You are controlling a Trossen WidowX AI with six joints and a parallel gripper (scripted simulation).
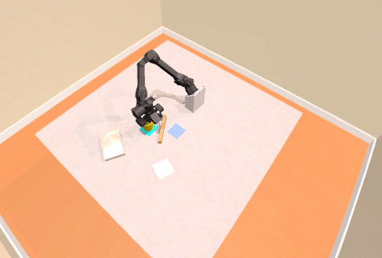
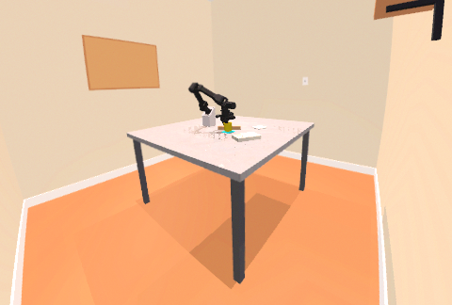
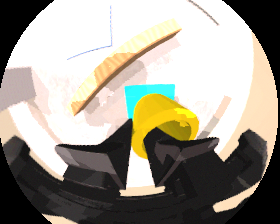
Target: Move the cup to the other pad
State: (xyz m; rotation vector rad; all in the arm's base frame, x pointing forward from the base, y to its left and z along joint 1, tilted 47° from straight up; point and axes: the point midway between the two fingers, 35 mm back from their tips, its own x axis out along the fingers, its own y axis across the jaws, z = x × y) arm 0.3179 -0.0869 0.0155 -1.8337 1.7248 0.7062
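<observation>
My gripper tip is 20 mm short of the yellow cup. Also, from my gripper tip: pale blue pad (90 mm behind, 140 mm to the left, 50 mm below); bright cyan pad (30 mm ahead, 50 mm below); thin wooden bar (30 mm behind, 70 mm to the left, 30 mm below).
</observation>
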